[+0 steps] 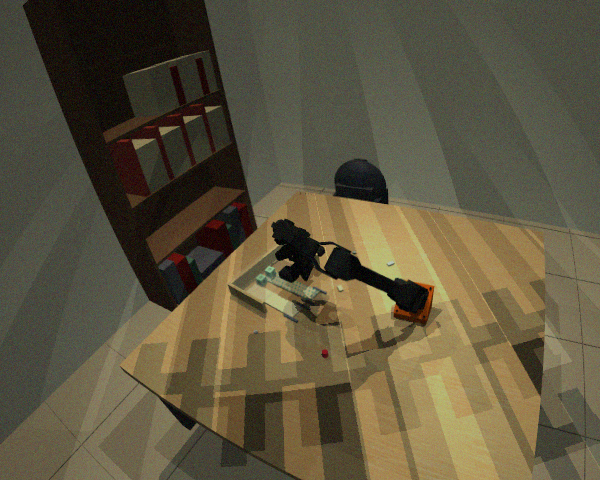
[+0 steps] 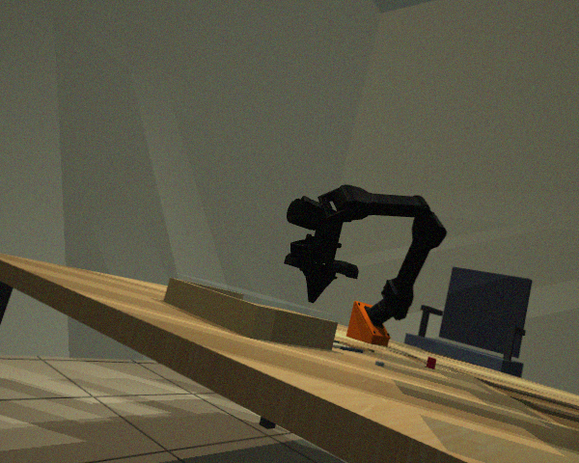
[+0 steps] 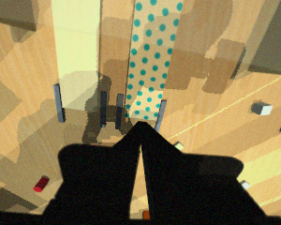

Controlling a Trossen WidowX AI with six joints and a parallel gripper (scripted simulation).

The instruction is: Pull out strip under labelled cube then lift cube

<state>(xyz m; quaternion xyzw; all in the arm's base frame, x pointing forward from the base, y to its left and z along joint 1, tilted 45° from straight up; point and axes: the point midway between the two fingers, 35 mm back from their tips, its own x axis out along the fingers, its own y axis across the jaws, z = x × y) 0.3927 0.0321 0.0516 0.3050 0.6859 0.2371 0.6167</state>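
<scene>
My gripper tip is 11 cm short of the plain strip, 8 cm to the right of it and 7 cm above it. The rest, counted from my gripper tip: small red cube 19 cm behind, 22 cm to the left, 6 cm below.
</scene>
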